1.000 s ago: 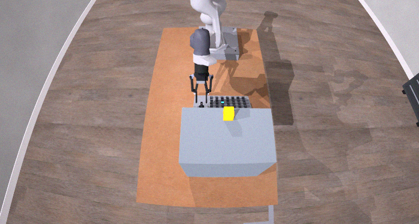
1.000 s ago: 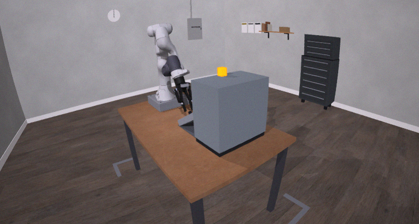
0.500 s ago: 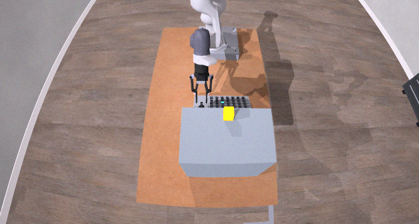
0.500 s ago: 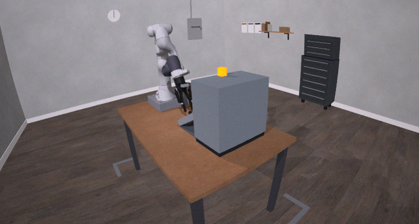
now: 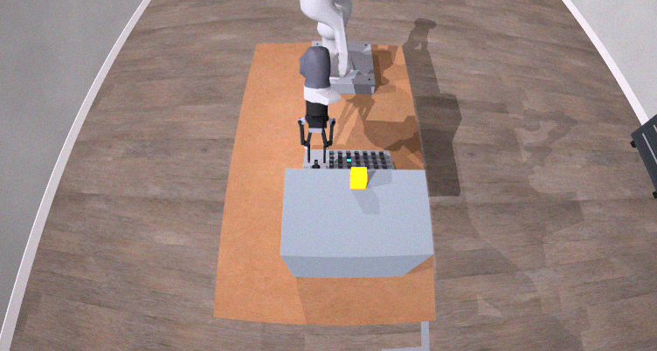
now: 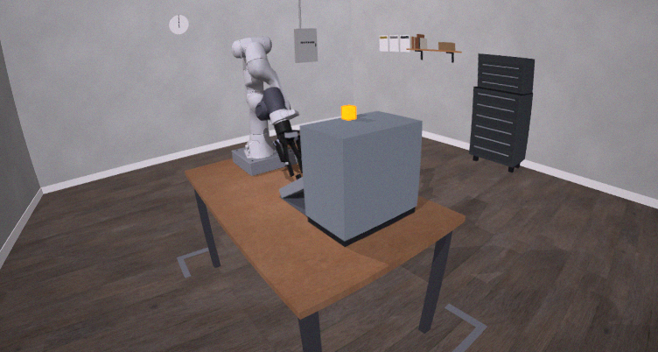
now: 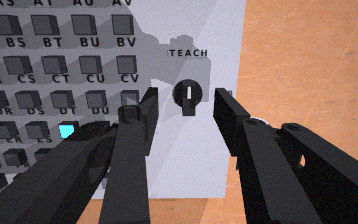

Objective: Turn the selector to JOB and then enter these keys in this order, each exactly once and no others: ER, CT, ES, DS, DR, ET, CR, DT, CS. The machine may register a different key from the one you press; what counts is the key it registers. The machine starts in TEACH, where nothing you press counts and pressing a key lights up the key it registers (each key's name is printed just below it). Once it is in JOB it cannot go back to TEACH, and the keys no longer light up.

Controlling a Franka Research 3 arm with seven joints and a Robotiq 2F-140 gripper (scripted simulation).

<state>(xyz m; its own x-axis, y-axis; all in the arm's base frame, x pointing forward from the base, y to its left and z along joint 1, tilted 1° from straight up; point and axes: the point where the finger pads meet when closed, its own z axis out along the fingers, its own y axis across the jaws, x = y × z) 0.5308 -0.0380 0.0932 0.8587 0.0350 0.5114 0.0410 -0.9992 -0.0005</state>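
Right now my hand is 4 cm above the selector knob and 3 cm short of it. Round my hand: keypad (11 cm to the left, 8 cm below, 4 cm ahead); then key (12 cm to the left, 6 cm below, 1 cm behind).
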